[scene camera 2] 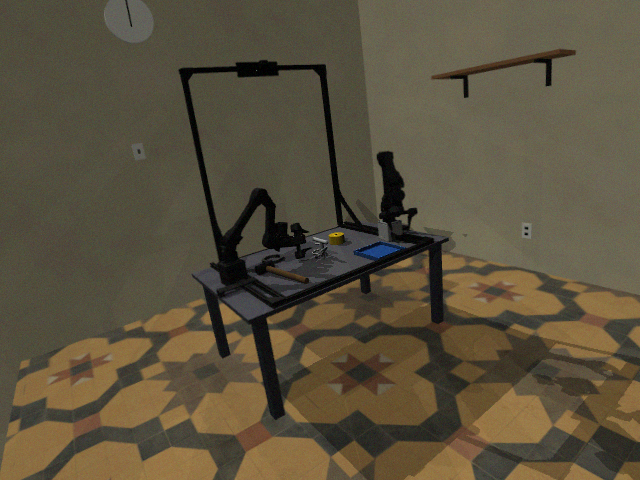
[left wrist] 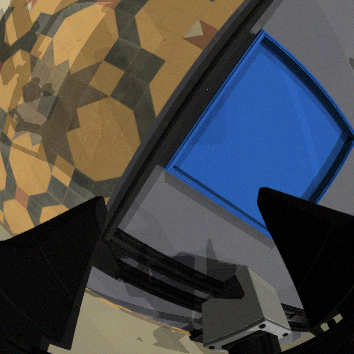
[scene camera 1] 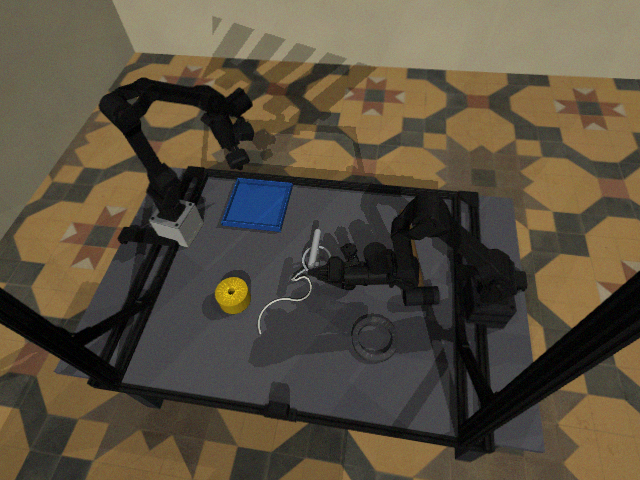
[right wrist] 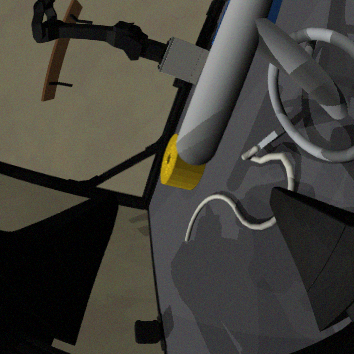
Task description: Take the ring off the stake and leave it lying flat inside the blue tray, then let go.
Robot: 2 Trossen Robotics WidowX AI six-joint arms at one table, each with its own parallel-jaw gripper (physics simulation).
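Seen in the pictures: left gripper, fingertip midpoint: (scene camera 2: 400,230) (left wrist: 183,200); right gripper, fingertip midpoint: (scene camera 2: 310,239) (scene camera 1: 312,275) (right wrist: 195,197); left arm's base, link origin: (left wrist: 250,341) (scene camera 1: 171,211) (right wrist: 163,53); right arm's base, link origin: (scene camera 2: 230,261) (scene camera 1: 493,292).
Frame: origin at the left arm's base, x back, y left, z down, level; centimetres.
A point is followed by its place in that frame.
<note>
A raised white rod (scene camera 1: 314,248) {x -45.5, y 0.3, z -0.2 cm} (scene camera 2: 319,240) {x -45.9, y 1.9, z 0.3 cm} (right wrist: 220,80) {x -46.6, y -1.4, z 0.4 cm}, apparently the stake's top, stands mid-table. A pale round loop (scene camera 1: 303,254) {x -41.6, y 0.7, z 5.4 cm} (right wrist: 273,87) {x -42.2, y 0.1, z 6.1 cm} shows below and beside it; whether this is the ring, and how it hangs, I cannot tell. A thin white wavy piece (scene camera 1: 281,299) {x -39.6, y -12.9, z 9.8 cm} (right wrist: 250,223) {x -45.0, y -10.9, z 9.8 cm} runs from there. The blue tray (scene camera 1: 257,204) {x -18.9, y 17.0, z 9.7 cm} (scene camera 2: 379,251) {x -18.9, y 16.4, z 9.8 cm} (left wrist: 260,135) {x -18.2, y 19.6, z 9.7 cm} holds nothing. My right gripper (scene camera 1: 310,271) {x -47.4, y -7.0, z 1.6 cm} (right wrist: 195,197) {x -47.4, y -7.0, z 1.6 cm} is open and empty, close beside the stake. My left gripper (scene camera 1: 237,166) {x -10.2, y 24.0, z -1.5 cm} (left wrist: 183,200) {x -10.2, y 24.0, z -1.5 cm} is open and empty, raised near the tray's far edge.
A yellow cylinder with a hole (scene camera 1: 235,304) {x -29.6, y -20.0, z 5.4 cm} (scene camera 2: 336,239) {x -28.9, y -12.9, z 7.1 cm} (right wrist: 185,175) {x -31.3, y -16.4, z 7.7 cm} stands left of the stake in scene camera 1. A dark grey ring (scene camera 1: 355,338) {x -62.9, y -17.8, z 8.9 cm} lies at lower right there. A wooden-handled hammer (scene camera 2: 286,273) {x -70.9, y 16.0, z 7.5 cm} lies near the right arm's base. Black frame bars border the table.
</note>
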